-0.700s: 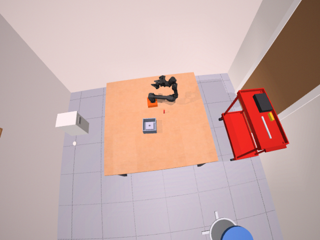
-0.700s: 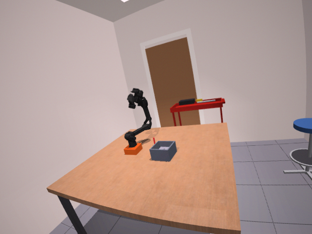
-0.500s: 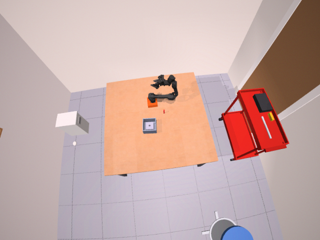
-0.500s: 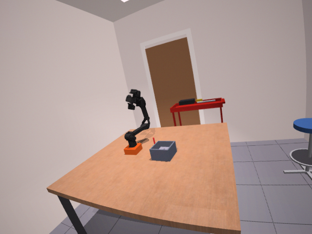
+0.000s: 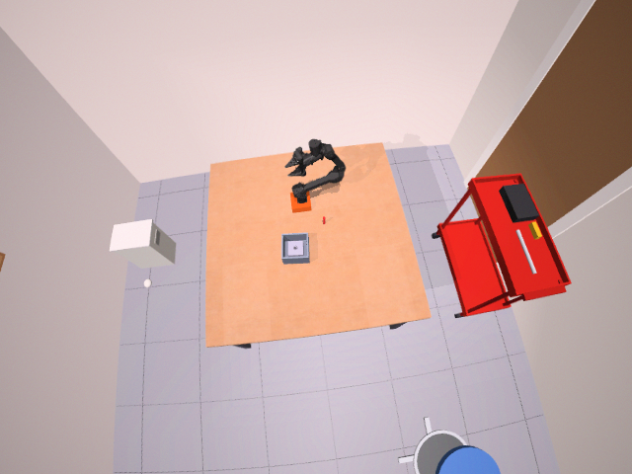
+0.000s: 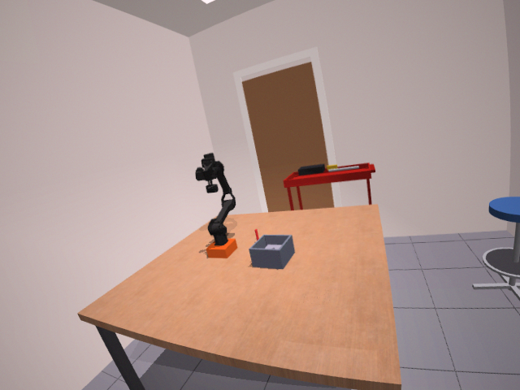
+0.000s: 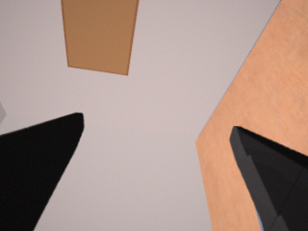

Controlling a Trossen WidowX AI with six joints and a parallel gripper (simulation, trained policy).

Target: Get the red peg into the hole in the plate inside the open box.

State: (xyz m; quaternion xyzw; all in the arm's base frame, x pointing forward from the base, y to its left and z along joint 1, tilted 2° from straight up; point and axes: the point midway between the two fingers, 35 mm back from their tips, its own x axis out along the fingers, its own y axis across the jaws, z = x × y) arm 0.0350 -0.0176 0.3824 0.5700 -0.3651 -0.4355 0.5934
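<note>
Right now the red peg is 390 mm below my gripper tip, 180 mm to the left of it and 120 mm ahead of it. Round my gripper tip: grey box 410 mm below, 280 mm ahead, 20 mm to the right; then plate 390 mm below, 280 mm ahead, 20 mm to the right.
</note>
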